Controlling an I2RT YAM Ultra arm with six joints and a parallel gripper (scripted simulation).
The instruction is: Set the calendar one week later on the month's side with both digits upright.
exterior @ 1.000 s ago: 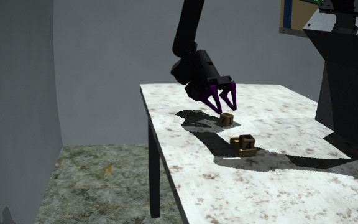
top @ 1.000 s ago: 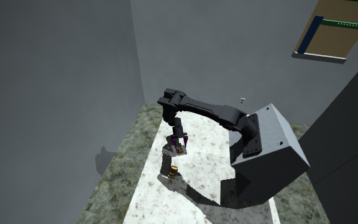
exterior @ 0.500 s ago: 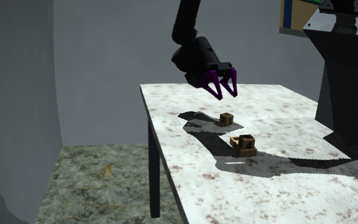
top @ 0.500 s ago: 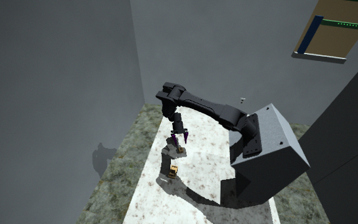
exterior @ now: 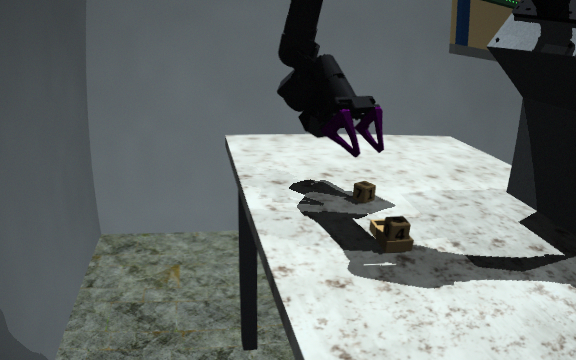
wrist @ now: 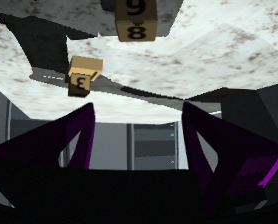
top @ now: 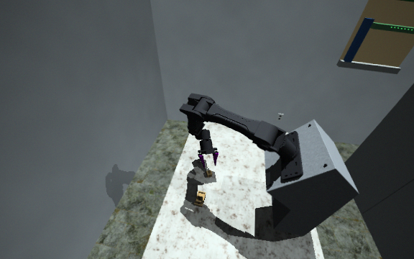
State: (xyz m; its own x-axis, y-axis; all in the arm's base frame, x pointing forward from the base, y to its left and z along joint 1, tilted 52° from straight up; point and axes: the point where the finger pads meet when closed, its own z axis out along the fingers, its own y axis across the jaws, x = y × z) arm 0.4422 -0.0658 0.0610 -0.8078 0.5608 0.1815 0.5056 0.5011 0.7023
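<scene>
Right now my hand is 80 mm above the wooden digit cube.
</scene>
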